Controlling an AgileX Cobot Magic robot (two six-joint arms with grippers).
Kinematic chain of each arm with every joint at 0, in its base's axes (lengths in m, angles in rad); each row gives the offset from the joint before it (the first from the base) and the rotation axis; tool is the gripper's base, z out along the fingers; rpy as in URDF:
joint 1: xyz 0 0 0.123 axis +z
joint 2: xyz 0 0 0 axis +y
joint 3: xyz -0.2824 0 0.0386 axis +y
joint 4: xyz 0.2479 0 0.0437 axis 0.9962 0 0.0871
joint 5: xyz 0 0 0 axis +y
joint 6: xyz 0.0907 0 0.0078 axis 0.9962 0 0.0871
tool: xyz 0 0 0 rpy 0 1.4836 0
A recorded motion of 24 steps. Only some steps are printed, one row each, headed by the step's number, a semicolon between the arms.
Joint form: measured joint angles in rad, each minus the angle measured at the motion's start. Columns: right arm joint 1, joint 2, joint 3, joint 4, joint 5, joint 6; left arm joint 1, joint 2, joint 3, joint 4, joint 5, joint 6.
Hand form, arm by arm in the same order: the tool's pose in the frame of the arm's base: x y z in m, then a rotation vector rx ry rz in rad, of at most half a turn. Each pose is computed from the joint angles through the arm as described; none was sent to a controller.
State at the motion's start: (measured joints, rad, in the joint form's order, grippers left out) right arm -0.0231 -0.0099 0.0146 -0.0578 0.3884 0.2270; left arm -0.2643 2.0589 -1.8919 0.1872 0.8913 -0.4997
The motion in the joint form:
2: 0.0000 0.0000 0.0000 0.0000 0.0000 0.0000; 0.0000 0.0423 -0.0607 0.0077 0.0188 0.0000
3: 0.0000 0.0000 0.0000 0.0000 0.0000 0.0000; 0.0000 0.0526 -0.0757 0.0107 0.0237 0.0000
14: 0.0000 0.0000 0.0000 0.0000 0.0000 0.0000; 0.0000 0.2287 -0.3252 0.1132 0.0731 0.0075
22: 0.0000 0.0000 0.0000 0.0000 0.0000 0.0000; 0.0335 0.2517 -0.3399 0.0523 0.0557 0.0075
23: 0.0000 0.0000 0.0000 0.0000 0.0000 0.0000; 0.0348 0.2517 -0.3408 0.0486 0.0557 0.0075
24: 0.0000 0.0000 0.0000 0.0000 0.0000 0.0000; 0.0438 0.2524 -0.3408 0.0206 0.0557 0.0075
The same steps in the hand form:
2: 0.0520 -0.0032 0.1739 0.1992 1.8663 0.0829; 0.4661 -0.1117 0.2797 -0.2051 2.5092 -0.0663
3: 0.0520 -0.0032 0.1739 0.1992 1.8663 0.0829; 0.4684 -0.1120 0.2791 -0.2048 2.5084 -0.0623
14: 0.0520 -0.0032 0.1739 0.1992 1.8663 0.0829; 0.5058 -0.1139 0.2660 -0.1665 2.4531 0.0551
22: 0.0520 -0.0032 0.1739 0.1992 1.8663 0.0829; 0.5133 -0.1026 0.2582 -0.2280 2.4607 -0.0070
23: 0.0520 -0.0032 0.1739 0.1992 1.8663 0.0829; 0.5134 -0.1022 0.2584 -0.2312 2.4607 -0.0111
24: 0.0520 -0.0032 0.1739 0.1992 1.8663 0.0829; 0.5139 -0.0996 0.2576 -0.2542 2.4676 -0.0400

